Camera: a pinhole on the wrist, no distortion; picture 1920 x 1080 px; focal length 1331.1 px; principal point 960.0 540.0 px. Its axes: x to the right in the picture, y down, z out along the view. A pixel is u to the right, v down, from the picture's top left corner.
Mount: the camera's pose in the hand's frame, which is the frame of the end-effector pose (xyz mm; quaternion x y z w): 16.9 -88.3 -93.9 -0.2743 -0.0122 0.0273 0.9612
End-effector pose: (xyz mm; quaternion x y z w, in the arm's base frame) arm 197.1 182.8 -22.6 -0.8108 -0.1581 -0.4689 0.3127
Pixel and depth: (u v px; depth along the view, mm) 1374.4 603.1 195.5
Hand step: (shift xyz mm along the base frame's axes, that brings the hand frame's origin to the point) 94.7 22.1 25.8
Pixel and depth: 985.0 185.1 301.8
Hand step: 144.5 131.7 -63.1
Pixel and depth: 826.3 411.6 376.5
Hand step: 187.0 103.5 -145.8
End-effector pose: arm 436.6 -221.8 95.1 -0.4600 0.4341 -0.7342 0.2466
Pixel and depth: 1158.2 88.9 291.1
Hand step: 159.3 -117.2 79.7
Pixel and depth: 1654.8 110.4 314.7
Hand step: 124.2 -226.4 124.8
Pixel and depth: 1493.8 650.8 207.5
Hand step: 22.7 -120.1 21.8
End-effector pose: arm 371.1 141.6 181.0 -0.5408 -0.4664 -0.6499 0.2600
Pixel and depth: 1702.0 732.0 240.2
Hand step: 67.3 73.3 154.8
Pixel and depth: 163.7 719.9 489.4
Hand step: 389.5 113.4 -219.0
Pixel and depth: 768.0 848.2 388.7
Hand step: 262.5 76.0 2.8
